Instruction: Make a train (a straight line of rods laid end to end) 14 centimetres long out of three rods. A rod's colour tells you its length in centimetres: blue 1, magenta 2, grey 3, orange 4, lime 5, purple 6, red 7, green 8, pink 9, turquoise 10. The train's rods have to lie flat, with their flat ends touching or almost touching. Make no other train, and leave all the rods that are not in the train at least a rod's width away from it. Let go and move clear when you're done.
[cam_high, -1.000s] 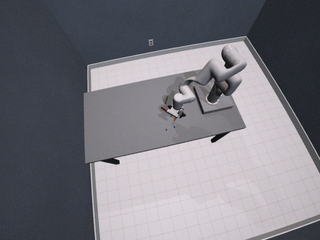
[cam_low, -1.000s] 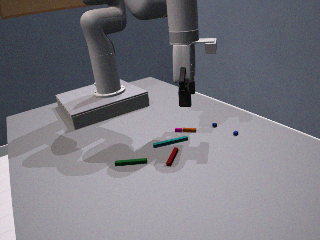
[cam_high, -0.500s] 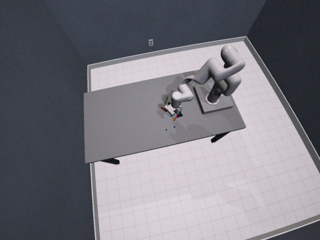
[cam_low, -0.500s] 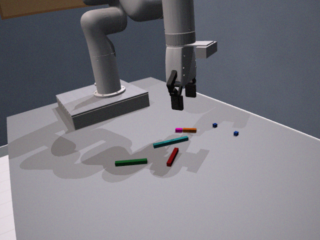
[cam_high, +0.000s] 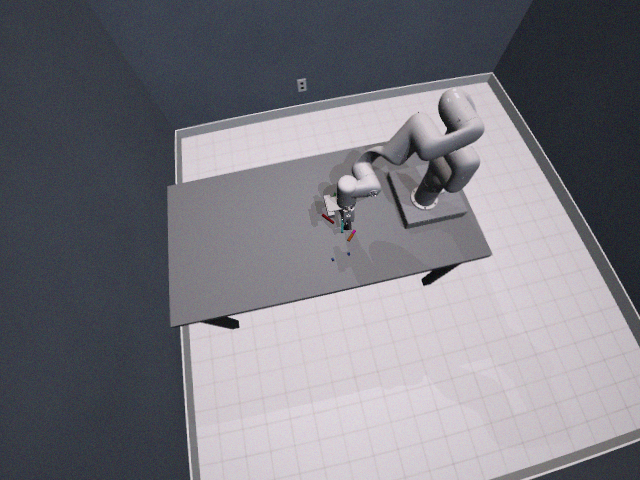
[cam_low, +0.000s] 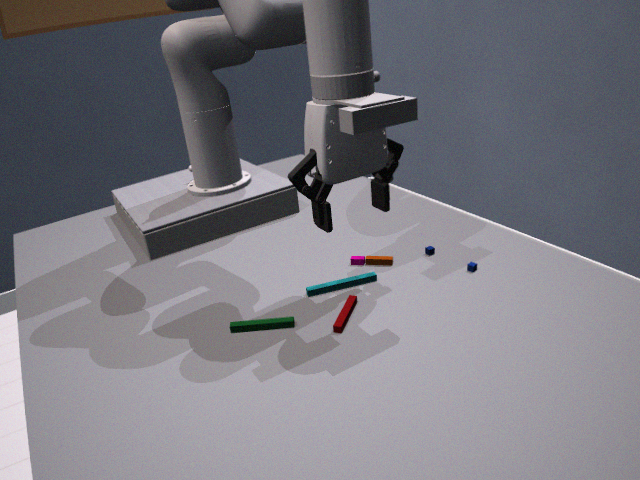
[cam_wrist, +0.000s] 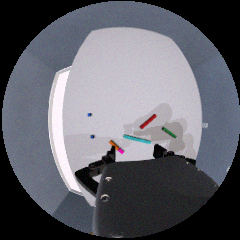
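Right now the green rod is 2 cm behind my hand, 16 cm to the right of it and 10 cm below it. The rest, counted from my hand: turquoise rod: 1 cm behind, 3 cm to the right, 10 cm below; then orange rod: 1 cm behind, 6 cm to the left, 10 cm below; then magenta rod: 3 cm behind, 4 cm to the left, 10 cm below.
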